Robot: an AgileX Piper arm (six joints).
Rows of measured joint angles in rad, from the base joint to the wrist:
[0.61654, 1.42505, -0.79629, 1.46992, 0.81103, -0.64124]
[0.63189, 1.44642, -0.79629, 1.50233, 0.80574, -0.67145]
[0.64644, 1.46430, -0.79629, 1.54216, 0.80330, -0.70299]
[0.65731, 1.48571, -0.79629, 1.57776, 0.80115, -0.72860]
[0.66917, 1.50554, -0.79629, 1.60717, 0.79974, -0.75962]
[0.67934, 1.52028, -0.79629, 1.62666, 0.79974, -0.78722]
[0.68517, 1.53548, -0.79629, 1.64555, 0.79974, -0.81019]
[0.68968, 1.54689, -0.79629, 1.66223, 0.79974, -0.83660]
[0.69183, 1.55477, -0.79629, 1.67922, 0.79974, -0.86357]
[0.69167, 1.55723, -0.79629, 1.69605, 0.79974, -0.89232]
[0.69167, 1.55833, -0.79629, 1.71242, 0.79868, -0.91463]
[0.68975, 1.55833, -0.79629, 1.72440, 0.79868, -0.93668]
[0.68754, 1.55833, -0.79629, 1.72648, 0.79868, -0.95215]
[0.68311, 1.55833, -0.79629, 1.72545, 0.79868, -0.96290]
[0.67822, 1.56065, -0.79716, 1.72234, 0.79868, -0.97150]
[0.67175, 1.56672, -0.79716, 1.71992, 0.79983, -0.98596]
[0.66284, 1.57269, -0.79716, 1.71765, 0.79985, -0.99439]
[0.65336, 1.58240, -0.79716, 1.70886, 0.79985, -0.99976]
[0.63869, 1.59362, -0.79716, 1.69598, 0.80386, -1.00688]
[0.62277, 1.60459, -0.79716, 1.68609, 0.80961, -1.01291]
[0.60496, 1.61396, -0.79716, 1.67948, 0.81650, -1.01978]
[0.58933, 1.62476, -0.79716, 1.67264, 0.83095, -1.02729]
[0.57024, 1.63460, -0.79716, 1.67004, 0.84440, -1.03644]
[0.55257, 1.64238, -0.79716, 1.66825, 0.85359, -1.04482]
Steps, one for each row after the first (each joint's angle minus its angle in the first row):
[0.01535, 0.02137, 0.00000, 0.03241, -0.00529, -0.03021]
[0.02990, 0.03925, 0.00000, 0.07224, -0.00773, -0.06175]
[0.04077, 0.06066, 0.00000, 0.10784, -0.00988, -0.08736]
[0.05263, 0.08049, 0.00000, 0.13725, -0.01129, -0.11838]
[0.06280, 0.09523, 0.00000, 0.15674, -0.01129, -0.14598]
[0.06863, 0.11043, 0.00000, 0.17563, -0.01129, -0.16895]
[0.07314, 0.12184, 0.00000, 0.19231, -0.01129, -0.19536]
[0.07529, 0.12972, 0.00000, 0.20930, -0.01129, -0.22233]
[0.07513, 0.13218, 0.00000, 0.22613, -0.01129, -0.25108]
[0.07513, 0.13328, 0.00000, 0.24250, -0.01235, -0.27339]
[0.07321, 0.13328, 0.00000, 0.25448, -0.01235, -0.29544]
[0.07100, 0.13328, 0.00000, 0.25656, -0.01235, -0.31091]
[0.06657, 0.13328, 0.00000, 0.25553, -0.01235, -0.32166]
[0.06168, 0.13560, -0.00087, 0.25242, -0.01235, -0.33026]
[0.05521, 0.14167, -0.00087, 0.25000, -0.01120, -0.34472]
[0.04630, 0.14764, -0.00087, 0.24773, -0.01118, -0.35315]
[0.03682, 0.15735, -0.00087, 0.23894, -0.01118, -0.35852]
[0.02215, 0.16857, -0.00087, 0.22606, -0.00717, -0.36564]
[0.00623, 0.17954, -0.00087, 0.21617, -0.00142, -0.37167]
[-0.01158, 0.18891, -0.00087, 0.20956, 0.00547, -0.37854]
[-0.02721, 0.19971, -0.00087, 0.20272, 0.01992, -0.38605]
[-0.04630, 0.20955, -0.00087, 0.20012, 0.03337, -0.39520]
[-0.06397, 0.21733, -0.00087, 0.19833, 0.04256, -0.40358]

